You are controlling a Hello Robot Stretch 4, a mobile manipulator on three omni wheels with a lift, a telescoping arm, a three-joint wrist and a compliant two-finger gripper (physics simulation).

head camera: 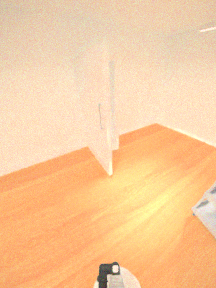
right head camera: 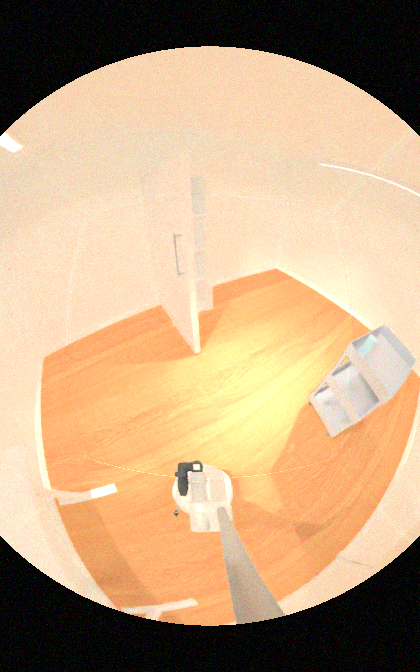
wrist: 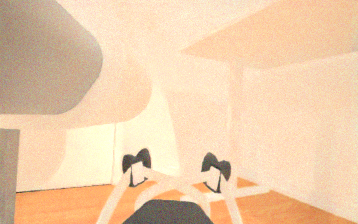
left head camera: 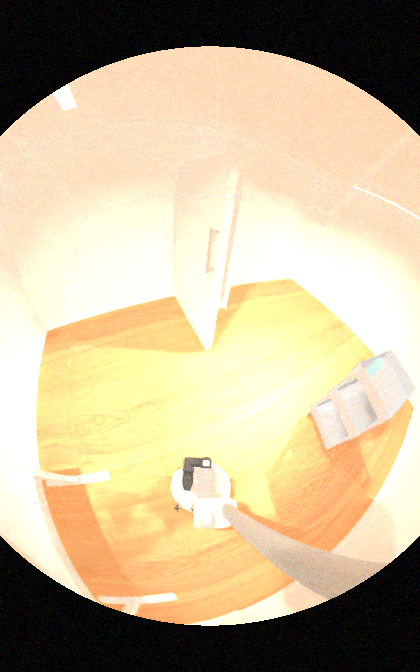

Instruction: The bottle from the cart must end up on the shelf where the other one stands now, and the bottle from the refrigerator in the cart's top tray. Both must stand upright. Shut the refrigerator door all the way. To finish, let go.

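Places are measured from the robot's base along level axes (x ahead, y left, z up), in millimetres.
Pixels of known places: gripper, fingertip midpoint: (wrist: 176, 162).
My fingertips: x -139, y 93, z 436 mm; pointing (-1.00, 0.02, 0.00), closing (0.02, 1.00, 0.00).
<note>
Behind a point stands the place of what it marks.
The refrigerator door (head camera: 92, 120) {x 1756, y 220, z 905 mm} (left head camera: 192, 250) (right head camera: 167, 270) stands wide open, its handle side facing left. A narrow strip of the refrigerator (head camera: 114, 110) {x 2178, y -181, z 925 mm} (right head camera: 200, 260) shows right of the door's edge; its bottle does not show. The grey three-tray cart (head camera: 207, 216) {x 522, y -1131, z 123 mm} (left head camera: 375, 395) (right head camera: 367, 377) stands at the right. A teal bottle (left head camera: 375, 366) (right head camera: 368, 345) is in its top tray, near the back left corner, and looks upright. My gripper (wrist: 176, 162) {x -139, y 93, z 435 mm} is open and empty in the wrist view, its two dark fingertips well apart. It is beside the robot's base, far from door and cart.
White table feet (left head camera: 92, 477) (right head camera: 104, 491) stand at the left, and another foot (left head camera: 160, 598) (right head camera: 175, 605) behind on the left. In the wrist view, a table top (wrist: 290, 35) {x -862, y 599, z 898 mm} and its leg (wrist: 235, 115) {x -1274, y 476, z 513 mm} are ahead at the right. Walls border the wooden floor.
</note>
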